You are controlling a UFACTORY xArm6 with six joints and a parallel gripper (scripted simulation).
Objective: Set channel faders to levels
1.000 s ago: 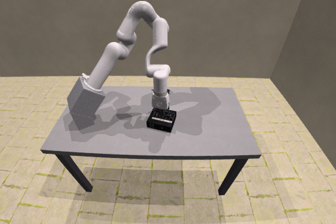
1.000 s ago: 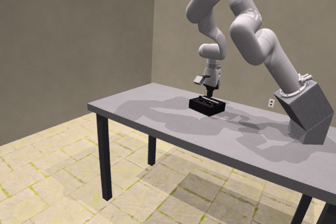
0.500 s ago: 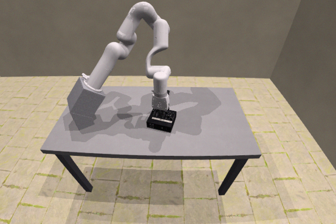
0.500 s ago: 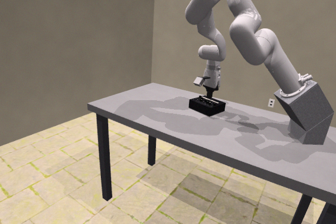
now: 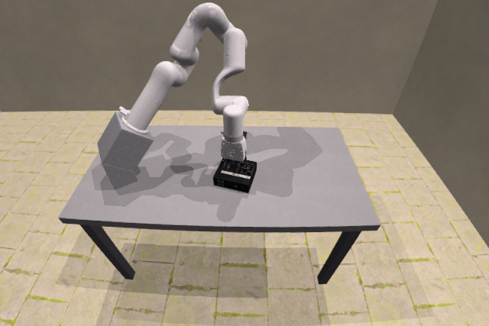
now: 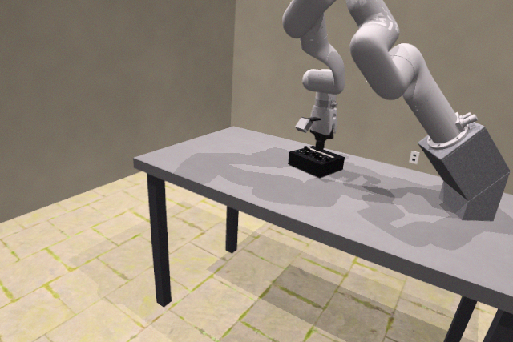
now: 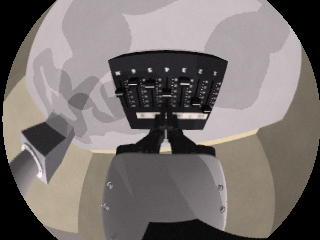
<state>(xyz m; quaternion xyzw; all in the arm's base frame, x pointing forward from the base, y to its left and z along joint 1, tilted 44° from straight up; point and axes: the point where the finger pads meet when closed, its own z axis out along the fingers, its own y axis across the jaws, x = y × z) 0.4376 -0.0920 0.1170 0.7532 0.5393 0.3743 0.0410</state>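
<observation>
Now: hand 30 mm to the right of the fader, 30 mm above it and 10 mm short of it. Also, from my hand: fader cap (50 mm ahead, 30 mm below, 10 mm to the left).
</observation>
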